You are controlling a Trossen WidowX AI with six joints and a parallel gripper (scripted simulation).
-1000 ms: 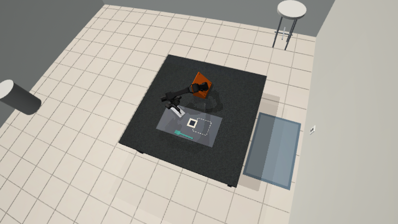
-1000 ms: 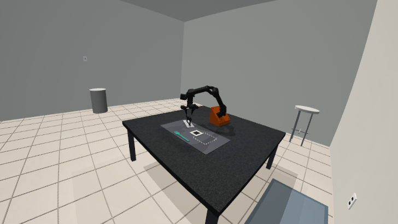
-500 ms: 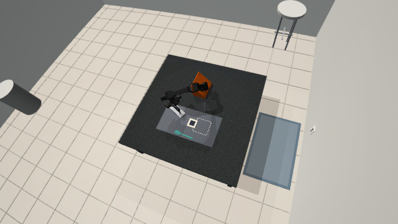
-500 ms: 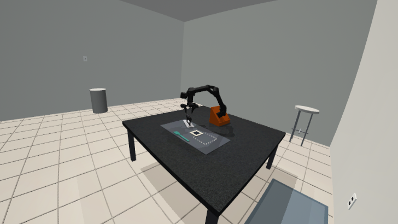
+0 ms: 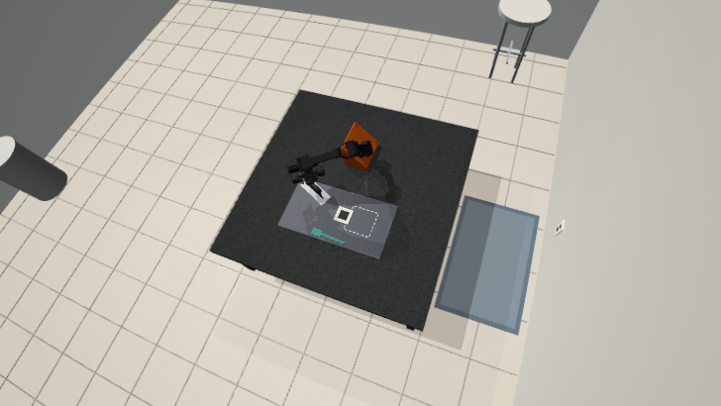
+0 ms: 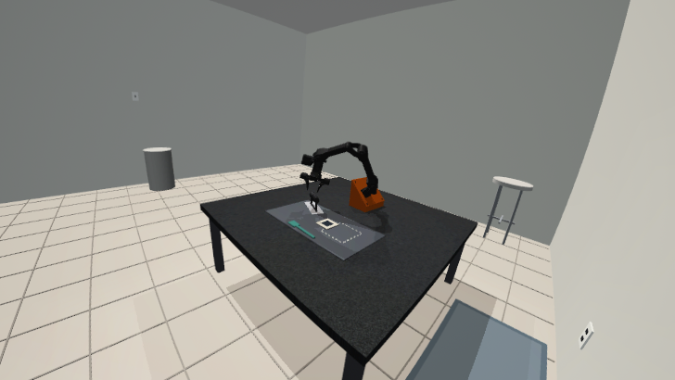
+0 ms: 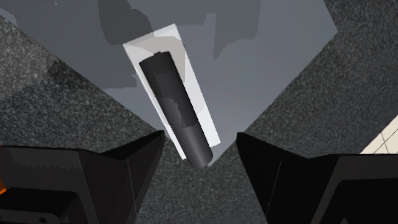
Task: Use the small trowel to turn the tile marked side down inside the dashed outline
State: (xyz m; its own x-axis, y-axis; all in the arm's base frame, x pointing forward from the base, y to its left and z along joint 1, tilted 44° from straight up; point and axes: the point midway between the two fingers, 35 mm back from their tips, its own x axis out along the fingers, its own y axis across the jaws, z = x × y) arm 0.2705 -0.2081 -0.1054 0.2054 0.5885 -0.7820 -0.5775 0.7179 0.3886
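My gripper tip is 120 mm short of the grey mat, 200 mm to the right of it and 130 mm above it. Round my gripper tip: square tile 110 mm ahead, 240 mm to the left, 110 mm below; teal flat tool 260 mm ahead, 170 mm to the left, 110 mm below.
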